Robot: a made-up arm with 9 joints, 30 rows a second.
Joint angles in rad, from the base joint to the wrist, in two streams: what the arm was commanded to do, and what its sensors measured. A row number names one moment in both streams.
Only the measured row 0 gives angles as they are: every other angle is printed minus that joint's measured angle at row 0.
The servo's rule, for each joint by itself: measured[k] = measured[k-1] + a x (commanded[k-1-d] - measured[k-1]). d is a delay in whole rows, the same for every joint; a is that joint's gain. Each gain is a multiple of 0.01, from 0.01 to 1. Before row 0 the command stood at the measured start. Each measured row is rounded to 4 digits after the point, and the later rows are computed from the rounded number. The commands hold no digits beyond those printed.
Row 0, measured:
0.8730, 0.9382, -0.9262, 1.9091, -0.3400, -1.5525, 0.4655, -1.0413, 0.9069
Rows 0 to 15, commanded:
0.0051, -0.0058, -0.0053, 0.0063, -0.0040, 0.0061, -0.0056, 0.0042, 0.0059
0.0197, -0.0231, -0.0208, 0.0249, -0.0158, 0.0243, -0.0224, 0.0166, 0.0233
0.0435, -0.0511, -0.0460, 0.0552, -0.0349, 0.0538, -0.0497, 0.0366, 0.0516
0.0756, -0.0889, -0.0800, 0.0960, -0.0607, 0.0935, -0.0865, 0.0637, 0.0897
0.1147, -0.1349, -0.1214, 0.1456, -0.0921, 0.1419, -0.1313, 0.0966, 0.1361
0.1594, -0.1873, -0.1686, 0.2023, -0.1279, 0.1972, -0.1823, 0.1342, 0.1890
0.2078, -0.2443, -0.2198, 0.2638, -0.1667, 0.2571, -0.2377, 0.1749, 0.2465
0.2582, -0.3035, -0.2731, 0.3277, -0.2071, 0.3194, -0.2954, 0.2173, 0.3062
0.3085, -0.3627, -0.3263, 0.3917, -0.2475, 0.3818, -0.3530, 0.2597, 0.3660
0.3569, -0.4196, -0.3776, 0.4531, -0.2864, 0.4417, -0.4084, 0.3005, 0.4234
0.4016, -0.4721, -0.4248, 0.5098, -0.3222, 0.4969, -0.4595, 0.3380, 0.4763
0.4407, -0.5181, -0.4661, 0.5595, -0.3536, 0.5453, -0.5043, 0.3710, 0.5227
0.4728, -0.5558, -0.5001, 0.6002, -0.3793, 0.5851, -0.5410, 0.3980, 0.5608
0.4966, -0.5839, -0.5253, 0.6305, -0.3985, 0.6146, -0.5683, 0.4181, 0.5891
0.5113, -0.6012, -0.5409, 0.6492, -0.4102, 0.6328, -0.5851, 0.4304, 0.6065
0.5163, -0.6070, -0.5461, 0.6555, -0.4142, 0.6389, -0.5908, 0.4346, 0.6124
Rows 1 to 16, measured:
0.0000, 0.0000, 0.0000, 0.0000, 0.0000, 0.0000, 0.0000, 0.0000, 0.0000
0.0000, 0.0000, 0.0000, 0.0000, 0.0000, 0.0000, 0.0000, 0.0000, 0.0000
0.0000, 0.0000, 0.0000, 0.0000, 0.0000, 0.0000, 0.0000, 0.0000, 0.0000
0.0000, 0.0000, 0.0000, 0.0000, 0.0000, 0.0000, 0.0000, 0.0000, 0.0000
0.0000, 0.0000, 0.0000, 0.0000, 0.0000, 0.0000, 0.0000, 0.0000, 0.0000
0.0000, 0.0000, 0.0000, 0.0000, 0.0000, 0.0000, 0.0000, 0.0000, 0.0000
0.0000, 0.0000, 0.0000, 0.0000, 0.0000, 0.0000, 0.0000, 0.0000, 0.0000
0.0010, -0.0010, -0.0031, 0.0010, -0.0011, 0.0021, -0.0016, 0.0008, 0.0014
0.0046, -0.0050, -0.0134, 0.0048, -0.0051, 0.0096, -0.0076, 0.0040, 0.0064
0.0120, -0.0133, -0.0323, 0.0129, -0.0131, 0.0246, -0.0198, 0.0105, 0.0168
0.0241, -0.0269, -0.0600, 0.0262, -0.0260, 0.0480, -0.0391, 0.0211, 0.0336
0.0413, -0.0463, -0.0956, 0.0453, -0.0438, 0.0799, -0.0658, 0.0362, 0.0572
0.0637, -0.0717, -0.1379, 0.0704, -0.0665, 0.1198, -0.0996, 0.0558, 0.0875
0.0911, -0.1028, -0.1854, 0.1013, -0.0936, 0.1665, -0.1396, 0.0796, 0.1241
0.1228, -0.1389, -0.2363, 0.1375, -0.1242, 0.2185, -0.1848, 0.1071, 0.1660
0.1581, -0.1792, -0.2885, 0.1782, -0.1575, 0.2740, -0.2336, 0.1376, 0.2120
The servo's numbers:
d 7
a 0.19 0.18 0.58 0.16 0.27 0.34 0.29 0.20 0.23

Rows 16 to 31, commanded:
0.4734, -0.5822, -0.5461, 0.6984, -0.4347, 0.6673, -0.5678, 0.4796, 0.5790
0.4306, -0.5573, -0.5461, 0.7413, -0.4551, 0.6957, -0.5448, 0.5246, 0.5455
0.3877, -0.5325, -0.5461, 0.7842, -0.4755, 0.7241, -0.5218, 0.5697, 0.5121
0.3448, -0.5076, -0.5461, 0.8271, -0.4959, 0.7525, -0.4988, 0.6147, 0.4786
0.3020, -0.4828, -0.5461, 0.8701, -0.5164, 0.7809, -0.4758, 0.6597, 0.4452
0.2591, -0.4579, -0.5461, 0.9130, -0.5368, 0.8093, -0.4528, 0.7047, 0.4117
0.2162, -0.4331, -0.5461, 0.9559, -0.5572, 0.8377, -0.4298, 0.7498, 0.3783
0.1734, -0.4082, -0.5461, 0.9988, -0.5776, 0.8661, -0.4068, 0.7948, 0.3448
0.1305, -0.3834, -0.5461, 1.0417, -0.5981, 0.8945, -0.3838, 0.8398, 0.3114
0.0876, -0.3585, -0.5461, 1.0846, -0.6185, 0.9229, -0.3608, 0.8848, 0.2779
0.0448, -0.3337, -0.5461, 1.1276, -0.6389, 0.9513, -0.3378, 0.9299, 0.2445
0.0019, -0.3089, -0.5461, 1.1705, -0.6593, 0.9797, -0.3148, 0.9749, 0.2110
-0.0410, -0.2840, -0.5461, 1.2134, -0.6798, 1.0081, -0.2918, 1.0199, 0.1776
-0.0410, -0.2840, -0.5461, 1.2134, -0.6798, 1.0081, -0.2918, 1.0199, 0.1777
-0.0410, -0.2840, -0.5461, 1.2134, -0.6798, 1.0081, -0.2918, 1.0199, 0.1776
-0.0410, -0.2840, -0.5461, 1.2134, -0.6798, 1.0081, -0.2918, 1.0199, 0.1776
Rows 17 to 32, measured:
0.1959, -0.2225, -0.3402, 0.2222, -0.1923, 0.3310, -0.2843, 0.1702, 0.2606
0.2350, -0.2674, -0.3893, 0.2682, -0.2274, 0.3874, -0.3351, 0.2038, 0.3102
0.2741, -0.3125, -0.4338, 0.3148, -0.2615, 0.4411, -0.3842, 0.2372, 0.3591
0.3119, -0.3563, -0.4723, 0.3605, -0.2933, 0.4901, -0.4297, 0.2694, 0.4055
0.3470, -0.3973, -0.5030, 0.4037, -0.3217, 0.5324, -0.4699, 0.2991, 0.4477
0.3782, -0.4340, -0.5250, 0.4430, -0.3456, 0.5665, -0.5033, 0.3254, 0.4842
0.4044, -0.4651, -0.5372, 0.4770, -0.3641, 0.5911, -0.5287, 0.3472, 0.5137
0.4175, -0.4862, -0.5424, 0.5124, -0.3832, 0.6170, -0.5400, 0.3737, 0.5287
0.4200, -0.4990, -0.5445, 0.5490, -0.4026, 0.6438, -0.5414, 0.4039, 0.5326
0.4139, -0.5050, -0.5454, 0.5866, -0.4223, 0.6711, -0.5357, 0.4371, 0.5279
0.4008, -0.5055, -0.5458, 0.6251, -0.4422, 0.6988, -0.5250, 0.4726, 0.5166
0.3820, -0.5014, -0.5460, 0.6643, -0.4622, 0.7267, -0.5107, 0.5100, 0.5002
0.3586, -0.4936, -0.5461, 0.7041, -0.4823, 0.7548, -0.4939, 0.5489, 0.4798
0.3315, -0.4827, -0.5461, 0.7444, -0.5025, 0.7830, -0.4753, 0.5891, 0.4565
0.3015, -0.4693, -0.5461, 0.7851, -0.5228, 0.8113, -0.4554, 0.6302, 0.4308
0.2690, -0.4538, -0.5461, 0.8262, -0.5431, 0.8396, -0.4346, 0.6721, 0.4033

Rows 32 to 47, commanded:
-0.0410, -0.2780, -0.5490, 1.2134, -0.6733, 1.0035, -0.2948, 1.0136, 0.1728
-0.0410, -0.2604, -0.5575, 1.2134, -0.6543, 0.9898, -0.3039, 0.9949, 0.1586
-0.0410, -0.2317, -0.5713, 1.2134, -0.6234, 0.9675, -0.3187, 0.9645, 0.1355
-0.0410, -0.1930, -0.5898, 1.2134, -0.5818, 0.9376, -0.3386, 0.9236, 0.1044
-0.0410, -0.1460, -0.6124, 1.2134, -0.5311, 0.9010, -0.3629, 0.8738, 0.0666
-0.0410, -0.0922, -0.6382, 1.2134, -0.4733, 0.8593, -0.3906, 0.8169, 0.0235
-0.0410, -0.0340, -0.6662, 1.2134, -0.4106, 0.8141, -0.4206, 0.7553, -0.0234
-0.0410, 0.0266, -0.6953, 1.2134, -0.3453, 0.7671, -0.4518, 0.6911, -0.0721
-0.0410, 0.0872, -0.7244, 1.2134, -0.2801, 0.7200, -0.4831, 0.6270, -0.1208
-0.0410, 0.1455, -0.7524, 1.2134, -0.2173, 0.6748, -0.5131, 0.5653, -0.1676
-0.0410, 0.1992, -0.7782, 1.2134, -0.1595, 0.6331, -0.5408, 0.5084, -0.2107
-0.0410, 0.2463, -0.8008, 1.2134, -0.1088, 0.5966, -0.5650, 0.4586, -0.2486
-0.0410, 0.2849, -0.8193, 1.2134, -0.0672, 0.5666, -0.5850, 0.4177, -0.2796
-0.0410, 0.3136, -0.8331, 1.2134, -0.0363, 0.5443, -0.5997, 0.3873, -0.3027
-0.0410, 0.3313, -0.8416, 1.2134, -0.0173, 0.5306, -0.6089, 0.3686, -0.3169
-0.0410, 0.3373, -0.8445, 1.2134, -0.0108, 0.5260, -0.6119, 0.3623, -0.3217
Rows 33 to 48, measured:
0.2345, -0.4366, -0.5461, 0.8675, -0.5635, 0.8679, -0.4132, 0.7146, 0.3745
0.1985, -0.4181, -0.5461, 0.9091, -0.5839, 0.8963, -0.3913, 0.7577, 0.3446
0.1611, -0.3984, -0.5461, 0.9509, -0.6043, 0.9247, -0.3691, 0.8011, 0.3139
0.1227, -0.3778, -0.5461, 0.9929, -0.6247, 0.9531, -0.3467, 0.8449, 0.2826
0.0916, -0.3609, -0.5461, 1.0282, -0.6396, 0.9718, -0.3308, 0.8799, 0.2585
0.0664, -0.3471, -0.5461, 1.0578, -0.6505, 0.9841, -0.3195, 0.9079, 0.2399
0.0460, -0.3357, -0.5461, 1.0827, -0.6584, 0.9923, -0.3115, 0.9303, 0.2256
0.0295, -0.3253, -0.5478, 1.1036, -0.6624, 0.9961, -0.3067, 0.9470, 0.2135
0.0161, -0.3136, -0.5534, 1.1212, -0.6602, 0.9940, -0.3059, 0.9566, 0.2009
0.0053, -0.2989, -0.5638, 1.1360, -0.6503, 0.9850, -0.3096, 0.9582, 0.1859
-0.0035, -0.2798, -0.5789, 1.1484, -0.6318, 0.9689, -0.3180, 0.9513, 0.1672
-0.0106, -0.2557, -0.5983, 1.1588, -0.6046, 0.9458, -0.3310, 0.9358, 0.1441
-0.0164, -0.2263, -0.6214, 1.1675, -0.5691, 0.9164, -0.3483, 0.9120, 0.1164
-0.0211, -0.1917, -0.6474, 1.1748, -0.5263, 0.8816, -0.3693, 0.8807, 0.0842
-0.0249, -0.1524, -0.6752, 1.1810, -0.4774, 0.8427, -0.3932, 0.8428, 0.0483
-0.0280, -0.1093, -0.7037, 1.1862, -0.4241, 0.8010, -0.4193, 0.7996, 0.0094

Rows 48 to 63, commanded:
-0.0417, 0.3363, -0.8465, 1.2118, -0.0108, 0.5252, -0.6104, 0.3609, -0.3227
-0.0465, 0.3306, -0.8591, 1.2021, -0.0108, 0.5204, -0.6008, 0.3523, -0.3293
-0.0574, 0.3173, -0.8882, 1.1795, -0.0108, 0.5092, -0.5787, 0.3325, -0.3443
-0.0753, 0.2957, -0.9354, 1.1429, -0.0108, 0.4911, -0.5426, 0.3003, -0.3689
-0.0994, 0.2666, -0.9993, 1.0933, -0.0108, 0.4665, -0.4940, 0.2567, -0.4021
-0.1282, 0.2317, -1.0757, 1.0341, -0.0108, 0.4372, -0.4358, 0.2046, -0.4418
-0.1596, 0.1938, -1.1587, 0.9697, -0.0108, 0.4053, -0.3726, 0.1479, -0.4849
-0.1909, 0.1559, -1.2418, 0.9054, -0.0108, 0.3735, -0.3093, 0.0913, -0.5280
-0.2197, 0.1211, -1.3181, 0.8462, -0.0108, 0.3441, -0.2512, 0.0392, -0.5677
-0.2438, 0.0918, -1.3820, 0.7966, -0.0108, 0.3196, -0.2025, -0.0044, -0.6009
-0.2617, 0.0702, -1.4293, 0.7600, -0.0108, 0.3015, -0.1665, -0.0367, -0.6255
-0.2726, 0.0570, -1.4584, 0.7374, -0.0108, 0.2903, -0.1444, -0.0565, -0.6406
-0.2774, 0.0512, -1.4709, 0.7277, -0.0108, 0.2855, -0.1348, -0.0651, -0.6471
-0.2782, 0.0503, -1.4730, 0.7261, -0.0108, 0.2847, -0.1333, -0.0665, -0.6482
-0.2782, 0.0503, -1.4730, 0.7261, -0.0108, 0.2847, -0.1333, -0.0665, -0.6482
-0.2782, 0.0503, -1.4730, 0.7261, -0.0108, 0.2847, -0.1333, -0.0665, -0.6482
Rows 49 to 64, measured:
-0.0305, -0.0634, -0.7319, 1.1906, -0.3683, 0.7581, -0.4465, 0.7527, -0.0313
-0.0325, -0.0161, -0.7588, 1.1942, -0.3119, 0.7156, -0.4738, 0.7038, -0.0726
-0.0341, 0.0311, -0.7832, 1.1973, -0.2571, 0.6751, -0.5002, 0.6548, -0.1131
-0.0354, 0.0768, -0.8041, 1.1999, -0.2058, 0.6382, -0.5248, 0.6074, -0.1514
-0.0365, 0.1194, -0.8209, 1.2021, -0.1600, 0.6063, -0.5465, 0.5634, -0.1862
-0.0374, 0.1575, -0.8329, 1.2039, -0.1215, 0.5806, -0.5646, 0.5244, -0.2163
-0.0381, 0.1899, -0.8396, 1.2054, -0.0916, 0.5620, -0.5783, 0.4920, -0.2405
-0.0388, 0.2163, -0.8436, 1.2064, -0.0698, 0.5495, -0.5876, 0.4658, -0.2594
-0.0403, 0.2369, -0.8526, 1.2057, -0.0539, 0.5396, -0.5914, 0.4431, -0.2755
-0.0435, 0.2514, -0.8732, 1.2015, -0.0423, 0.5293, -0.5877, 0.4210, -0.2913
-0.0495, 0.2594, -0.9093, 1.1921, -0.0338, 0.5163, -0.5746, 0.3969, -0.3091
-0.0590, 0.2607, -0.9615, 1.1763, -0.0276, 0.4994, -0.5512, 0.3689, -0.3305
-0.0721, 0.2555, -1.0277, 1.1535, -0.0231, 0.4783, -0.5177, 0.3360, -0.3561
-0.0887, 0.2444, -1.1037, 1.1241, -0.0198, 0.4535, -0.4756, 0.2984, -0.3857
-0.1081, 0.2285, -1.1838, 1.0891, -0.0174, 0.4263, -0.4274, 0.2570, -0.4184
-0.1293, 0.2092, -1.2617, 1.0502, -0.0156, 0.3984, -0.3763, 0.2134, -0.4527

